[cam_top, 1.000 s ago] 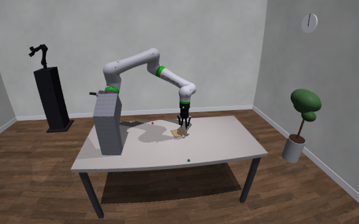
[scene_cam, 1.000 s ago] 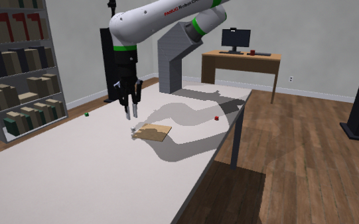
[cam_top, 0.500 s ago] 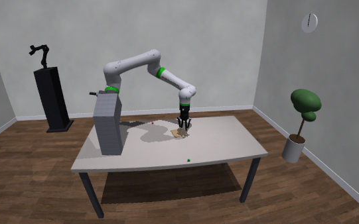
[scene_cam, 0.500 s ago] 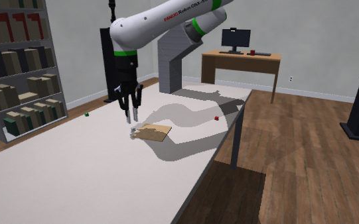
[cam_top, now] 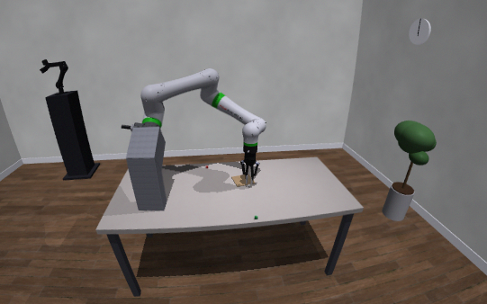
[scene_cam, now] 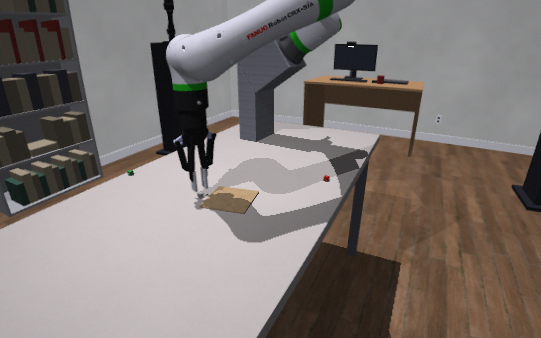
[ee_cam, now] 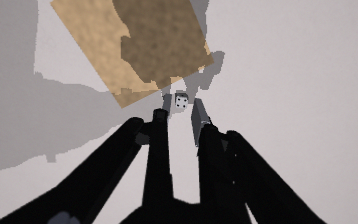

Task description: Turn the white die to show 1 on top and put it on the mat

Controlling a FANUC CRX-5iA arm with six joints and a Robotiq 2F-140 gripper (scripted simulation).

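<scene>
Now: hand 50 mm above the white die. Also, from my hand: red die 330 mm to the left, 270 mm behind, 50 mm below; then tan mat 90 mm to the left, 60 mm below, 20 mm behind; then green die 340 mm to the right, 50 mm below, 40 mm behind.
</scene>
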